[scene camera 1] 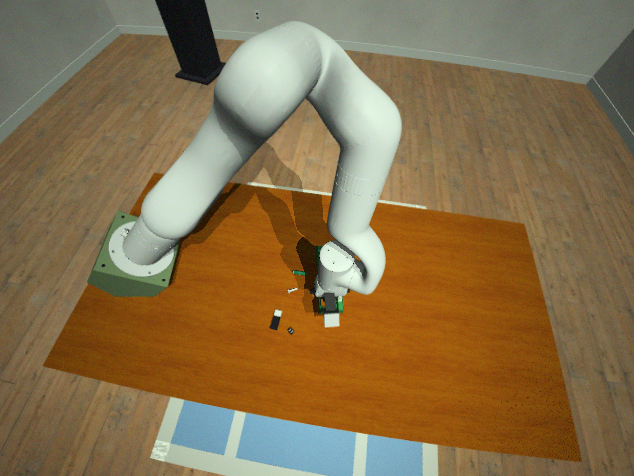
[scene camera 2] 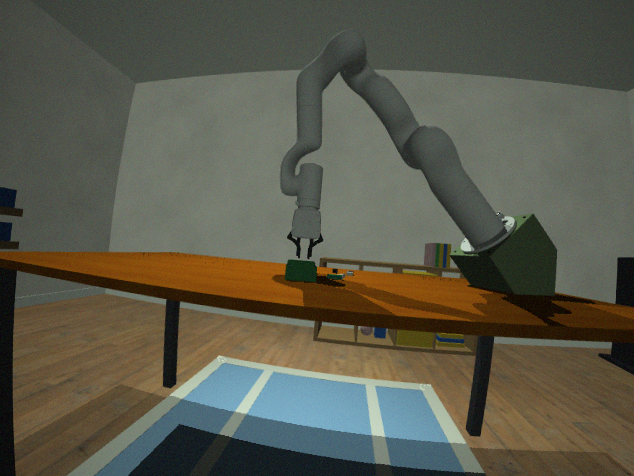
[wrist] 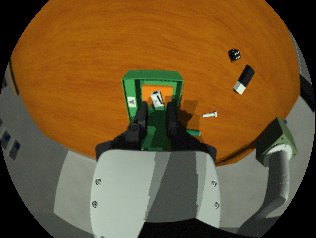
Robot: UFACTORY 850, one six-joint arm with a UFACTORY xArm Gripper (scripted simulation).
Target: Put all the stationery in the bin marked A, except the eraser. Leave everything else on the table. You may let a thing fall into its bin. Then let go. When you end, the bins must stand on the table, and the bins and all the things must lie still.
Path:
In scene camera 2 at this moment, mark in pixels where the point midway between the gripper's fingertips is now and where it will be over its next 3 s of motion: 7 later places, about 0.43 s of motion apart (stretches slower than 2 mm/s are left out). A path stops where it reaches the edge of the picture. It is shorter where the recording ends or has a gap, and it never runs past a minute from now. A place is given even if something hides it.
My gripper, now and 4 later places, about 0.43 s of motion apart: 303, 258; 303, 252; 305, 241; 305, 228; 307, 216

